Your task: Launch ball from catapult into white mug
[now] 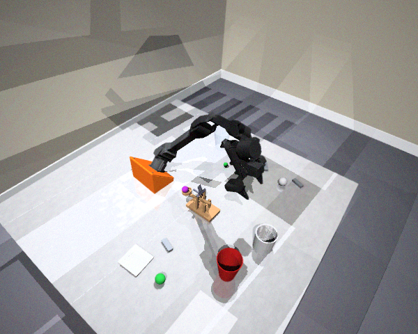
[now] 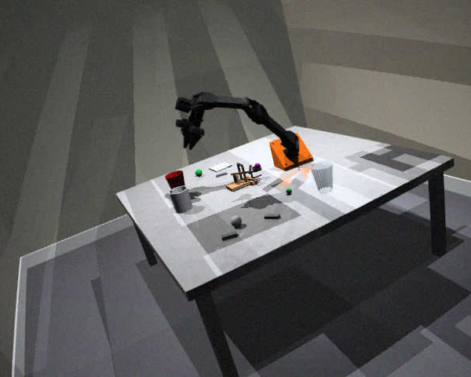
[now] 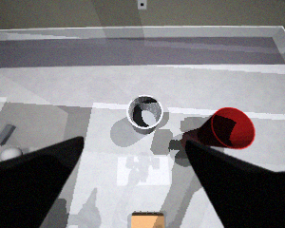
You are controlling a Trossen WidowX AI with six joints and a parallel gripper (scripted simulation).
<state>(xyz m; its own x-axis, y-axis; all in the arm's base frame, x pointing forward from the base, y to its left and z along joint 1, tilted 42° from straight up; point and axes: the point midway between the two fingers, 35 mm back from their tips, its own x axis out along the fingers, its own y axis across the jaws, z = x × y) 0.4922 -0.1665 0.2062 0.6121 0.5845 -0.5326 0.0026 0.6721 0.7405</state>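
Right now the purple ball is 330 mm behind my gripper tip, 210 mm below it and 20 mm to the right of it. From my gripper tip the other things lie so: red cup (240 mm below, 210 mm to the right, 50 mm ahead); then white mug (240 mm below, 100 mm ahead, 10 mm to the right); then catapult (260 mm behind, 220 mm below).
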